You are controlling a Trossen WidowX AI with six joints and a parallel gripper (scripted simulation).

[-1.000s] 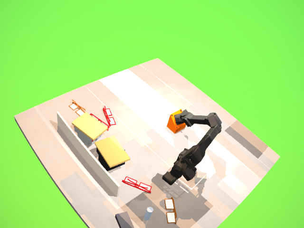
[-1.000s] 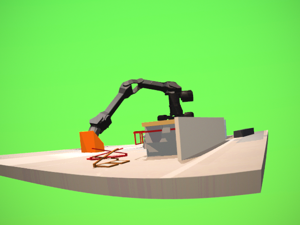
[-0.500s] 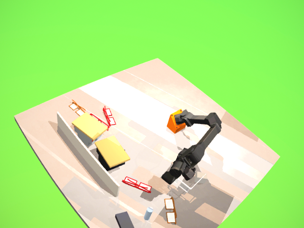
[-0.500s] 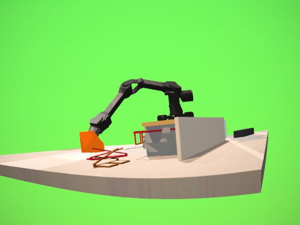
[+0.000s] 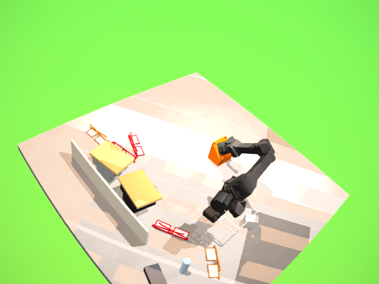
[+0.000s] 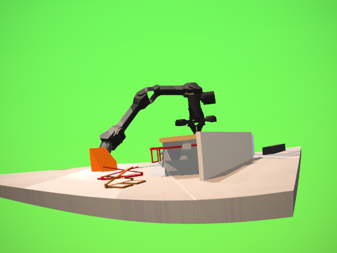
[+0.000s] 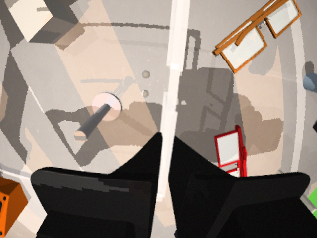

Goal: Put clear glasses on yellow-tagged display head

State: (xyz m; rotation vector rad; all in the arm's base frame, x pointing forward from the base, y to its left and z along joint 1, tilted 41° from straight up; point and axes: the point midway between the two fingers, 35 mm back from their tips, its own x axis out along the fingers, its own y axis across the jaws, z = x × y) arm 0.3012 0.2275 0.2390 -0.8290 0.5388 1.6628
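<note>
Now: the peg 70 mm behind my gripper tip, 30 mm to the right of it and 80 mm below it. Round my gripper tip: black display head 190 mm ahead, 270 mm to the right, 50 mm below; white cube 170 mm behind, 70 mm to the left, 80 mm below; dark box 350 mm ahead, 120 mm to the left, 90 mm below.
</note>
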